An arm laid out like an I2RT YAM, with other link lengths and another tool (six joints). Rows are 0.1 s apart.
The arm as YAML. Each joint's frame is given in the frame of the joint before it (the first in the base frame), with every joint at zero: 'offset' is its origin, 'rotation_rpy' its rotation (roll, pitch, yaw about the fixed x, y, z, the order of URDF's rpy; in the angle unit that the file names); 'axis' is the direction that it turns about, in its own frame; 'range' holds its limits. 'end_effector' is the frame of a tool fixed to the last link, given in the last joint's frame.
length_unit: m
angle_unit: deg
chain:
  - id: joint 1
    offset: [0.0, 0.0, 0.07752]
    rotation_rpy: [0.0, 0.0, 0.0]
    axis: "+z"
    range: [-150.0, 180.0]
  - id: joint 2
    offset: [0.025, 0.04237, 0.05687]
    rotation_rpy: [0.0, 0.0, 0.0]
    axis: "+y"
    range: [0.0, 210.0]
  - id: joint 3
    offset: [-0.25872, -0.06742, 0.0]
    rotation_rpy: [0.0, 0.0, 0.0]
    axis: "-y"
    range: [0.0, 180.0]
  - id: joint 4
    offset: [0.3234, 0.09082, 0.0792]
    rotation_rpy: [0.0, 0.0, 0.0]
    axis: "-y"
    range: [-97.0, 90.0]
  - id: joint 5
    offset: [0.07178, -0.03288, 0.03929]
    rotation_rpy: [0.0, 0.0, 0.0]
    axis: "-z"
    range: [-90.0, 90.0]
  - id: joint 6
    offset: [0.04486, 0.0, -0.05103]
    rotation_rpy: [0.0, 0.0, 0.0]
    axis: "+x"
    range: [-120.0, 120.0]
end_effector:
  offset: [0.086, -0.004, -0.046]
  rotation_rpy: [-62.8, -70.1, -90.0]
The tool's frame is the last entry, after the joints.
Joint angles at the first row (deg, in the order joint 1, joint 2, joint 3, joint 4, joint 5, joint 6):
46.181 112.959 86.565 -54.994 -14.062 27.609
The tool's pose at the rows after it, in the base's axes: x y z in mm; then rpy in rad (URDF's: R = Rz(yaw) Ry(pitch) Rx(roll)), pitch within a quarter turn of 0, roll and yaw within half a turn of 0:
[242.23 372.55 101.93 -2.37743 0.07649 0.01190]
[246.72 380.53 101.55 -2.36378 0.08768 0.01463]
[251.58 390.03 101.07 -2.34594 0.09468 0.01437]
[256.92 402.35 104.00 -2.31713 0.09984 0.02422]
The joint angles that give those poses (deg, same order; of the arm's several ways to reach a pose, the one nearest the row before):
46.208 114.830 89.433 -55.545 -14.608 27.429
46.220 116.805 91.873 -55.883 -15.612 27.511
46.318 118.792 94.376 -55.848 -16.565 27.894
46.530 120.981 97.761 -56.068 -17.943 27.949

